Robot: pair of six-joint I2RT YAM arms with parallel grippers.
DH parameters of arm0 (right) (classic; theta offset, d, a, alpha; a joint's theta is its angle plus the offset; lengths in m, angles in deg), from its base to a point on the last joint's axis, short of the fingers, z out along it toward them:
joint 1: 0 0.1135 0.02 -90
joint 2: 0 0 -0.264 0
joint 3: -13.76 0 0.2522 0
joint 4: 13.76 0 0.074 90
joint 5: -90 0 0 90
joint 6: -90 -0.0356 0 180
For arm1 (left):
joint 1: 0 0.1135 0.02 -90
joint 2: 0 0 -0.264 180
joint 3: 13.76 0 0.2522 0
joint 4: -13.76 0 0.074 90
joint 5: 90 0 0 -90
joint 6: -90 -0.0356 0 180
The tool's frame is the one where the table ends.
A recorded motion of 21 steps. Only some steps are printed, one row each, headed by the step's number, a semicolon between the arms.
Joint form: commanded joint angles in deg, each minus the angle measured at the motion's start. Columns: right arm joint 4, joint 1, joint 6, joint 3, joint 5, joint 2; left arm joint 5, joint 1, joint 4, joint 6, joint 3, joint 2.
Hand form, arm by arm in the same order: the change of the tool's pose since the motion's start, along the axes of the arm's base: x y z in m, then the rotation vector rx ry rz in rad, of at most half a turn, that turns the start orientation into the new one. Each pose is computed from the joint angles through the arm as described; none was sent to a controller.
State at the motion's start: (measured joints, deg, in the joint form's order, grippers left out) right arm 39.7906 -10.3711 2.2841 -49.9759 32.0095 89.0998; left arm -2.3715 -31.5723 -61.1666 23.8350 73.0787 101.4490
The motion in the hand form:
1: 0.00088 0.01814 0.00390 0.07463 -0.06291 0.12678; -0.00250 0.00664 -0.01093 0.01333 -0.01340 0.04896
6: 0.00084 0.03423 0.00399 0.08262 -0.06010 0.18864; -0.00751 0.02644 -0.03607 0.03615 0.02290 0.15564
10: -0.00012 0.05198 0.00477 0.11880 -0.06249 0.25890; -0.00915 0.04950 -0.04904 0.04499 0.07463 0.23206
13: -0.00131 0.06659 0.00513 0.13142 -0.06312 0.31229; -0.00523 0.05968 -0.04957 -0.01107 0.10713 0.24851
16: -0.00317 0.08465 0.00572 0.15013 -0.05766 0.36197; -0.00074 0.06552 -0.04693 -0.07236 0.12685 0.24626
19: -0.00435 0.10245 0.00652 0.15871 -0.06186 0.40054; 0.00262 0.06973 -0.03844 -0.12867 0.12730 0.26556
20: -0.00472 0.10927 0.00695 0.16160 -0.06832 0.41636; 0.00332 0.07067 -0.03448 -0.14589 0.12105 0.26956
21: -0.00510 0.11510 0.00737 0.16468 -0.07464 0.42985; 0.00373 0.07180 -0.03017 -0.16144 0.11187 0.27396
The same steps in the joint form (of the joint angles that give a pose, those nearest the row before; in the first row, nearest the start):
1: -0.46 3.32 3.54 0.15 5.46 -0.59; -1.07 0.68 2.86 2.12 -3.28 -0.57
6: -0.35 6.78 3.58 0.15 5.81 -0.59; -1.07 3.45 6.36 5.49 -9.31 -0.50
10: -0.40 10.43 3.61 0.15 7.82 -0.59; -0.07 7.50 6.91 5.81 -12.63 -0.50
13: -0.70 13.55 3.36 0.15 8.44 -0.59; 3.45 10.12 7.01 4.00 -12.76 -0.50
16: -1.51 17.42 1.84 0.15 9.16 -0.59; 6.93 11.96 6.89 1.95 -12.15 -0.55
19: -3.37 21.24 -0.39 0.15 9.18 -0.59; 9.77 13.31 6.25 1.73 -11.19 -1.51
20: -4.31 22.69 -1.16 0.15 9.16 -0.59; 10.49 13.62 6.10 1.70 -10.88 -2.08
21: -5.16 23.91 -1.81 0.15 9.16 -0.59; 11.06 13.92 5.99 1.73 -10.64 -2.78

